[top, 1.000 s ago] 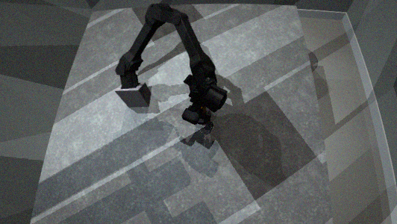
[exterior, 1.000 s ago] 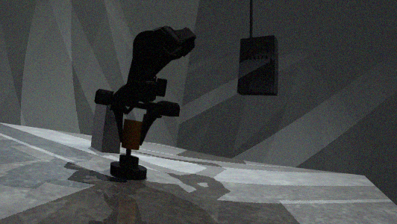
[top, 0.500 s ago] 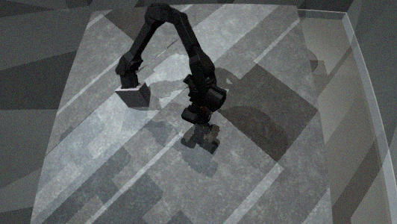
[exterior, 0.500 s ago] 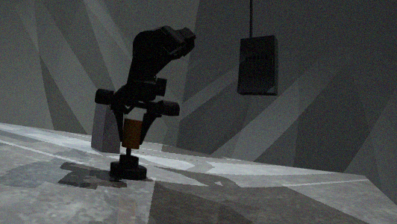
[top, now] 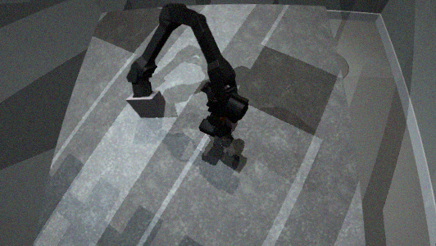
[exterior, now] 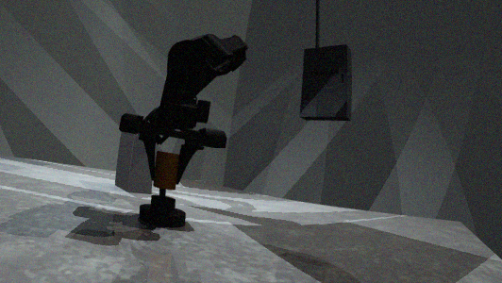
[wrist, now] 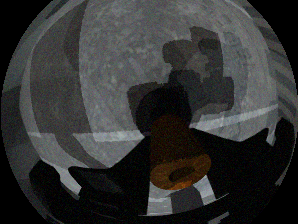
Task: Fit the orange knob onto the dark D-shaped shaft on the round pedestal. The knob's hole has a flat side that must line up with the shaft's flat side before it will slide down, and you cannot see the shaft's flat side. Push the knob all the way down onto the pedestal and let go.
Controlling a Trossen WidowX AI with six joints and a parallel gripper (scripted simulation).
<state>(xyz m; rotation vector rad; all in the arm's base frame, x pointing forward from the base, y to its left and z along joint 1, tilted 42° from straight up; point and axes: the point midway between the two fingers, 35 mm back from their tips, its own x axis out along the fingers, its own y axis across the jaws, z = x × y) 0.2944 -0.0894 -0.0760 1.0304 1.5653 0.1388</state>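
My gripper tip is now 20 mm below the knob. Also, from my gripper tip: dark pedestal: 40 mm below.
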